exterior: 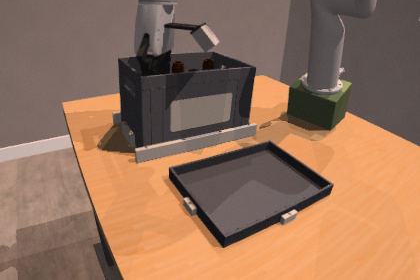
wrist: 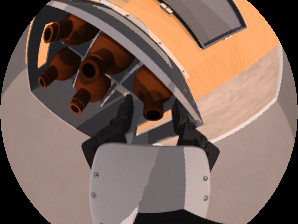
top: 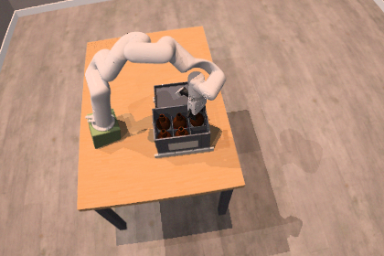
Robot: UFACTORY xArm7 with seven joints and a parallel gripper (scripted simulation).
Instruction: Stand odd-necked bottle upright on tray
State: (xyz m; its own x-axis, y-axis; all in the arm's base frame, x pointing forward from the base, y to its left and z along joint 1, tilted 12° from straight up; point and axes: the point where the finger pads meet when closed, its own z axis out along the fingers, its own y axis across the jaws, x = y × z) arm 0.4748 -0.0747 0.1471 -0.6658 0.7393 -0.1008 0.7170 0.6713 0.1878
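The glass bottle is 70 mm below my hand. Round my hand: crate 90 mm behind, 70 mm below, 40 mm to the right; then dark tray 230 mm to the left, 150 mm below, 90 mm behind.
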